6 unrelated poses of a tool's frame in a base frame.
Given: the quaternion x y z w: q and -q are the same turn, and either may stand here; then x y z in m.
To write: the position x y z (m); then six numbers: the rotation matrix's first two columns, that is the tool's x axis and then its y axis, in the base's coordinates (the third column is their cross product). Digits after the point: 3 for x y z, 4 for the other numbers.
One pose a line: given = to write
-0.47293, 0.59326, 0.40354, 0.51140, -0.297, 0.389, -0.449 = -0.297, 0.389, -0.449, -0.0296, -0.1484, -0.9885, -0.9739, 0.2270, -0.0049
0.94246, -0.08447, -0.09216, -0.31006, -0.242, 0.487, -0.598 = -0.242, 0.487, -0.598, 0.9687, -0.1021, -0.2261, -0.2164, -0.7935, -0.5689
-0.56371, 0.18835, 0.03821, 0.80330, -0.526, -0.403, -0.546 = -0.526, -0.403, -0.546, 0.9261, -0.1510, -0.3457, -0.2737, 0.3615, -0.8913
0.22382, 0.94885, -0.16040, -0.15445, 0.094, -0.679, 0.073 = 0.094, -0.679, 0.073, -0.8521, 0.4743, 0.2213, 0.3752, 0.8484, -0.3735
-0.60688, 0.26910, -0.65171, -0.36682, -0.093, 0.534, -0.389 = -0.093, 0.534, -0.389, 0.0057, 0.1515, 0.9884, -0.8047, -0.5861, 0.0945
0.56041, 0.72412, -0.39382, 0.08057, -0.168, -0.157, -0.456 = -0.168, -0.157, -0.456, -0.3589, 0.7482, -0.5581, 0.8751, 0.0617, -0.4800
